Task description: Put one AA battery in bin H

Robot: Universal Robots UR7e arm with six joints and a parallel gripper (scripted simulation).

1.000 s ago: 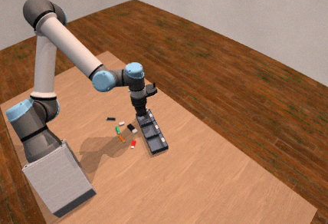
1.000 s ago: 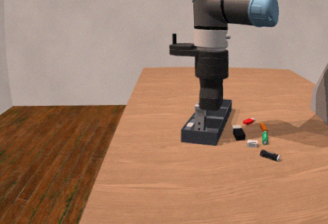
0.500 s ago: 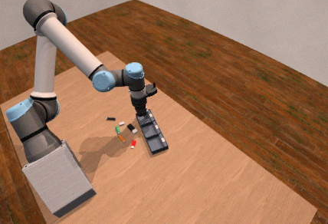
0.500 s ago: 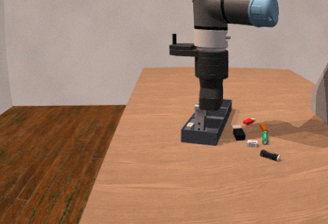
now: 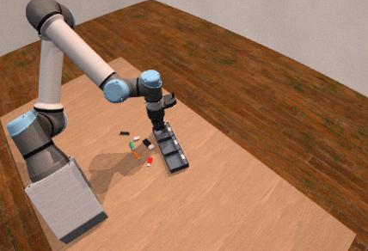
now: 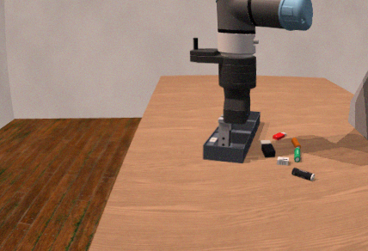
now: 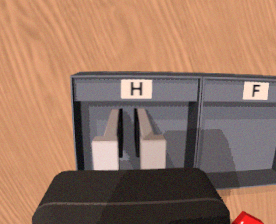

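Right now my hand is 16 cm past the black AA battery, 11 cm to the right of it and 3 cm above it. Round my hand: small white piece 13 cm behind, 5 cm to the left, 3 cm below; then black-and-white block 10 cm behind, 2 cm to the right, 3 cm below; then dark three-compartment bin 2 cm behind, 9 cm to the right, 2 cm below.
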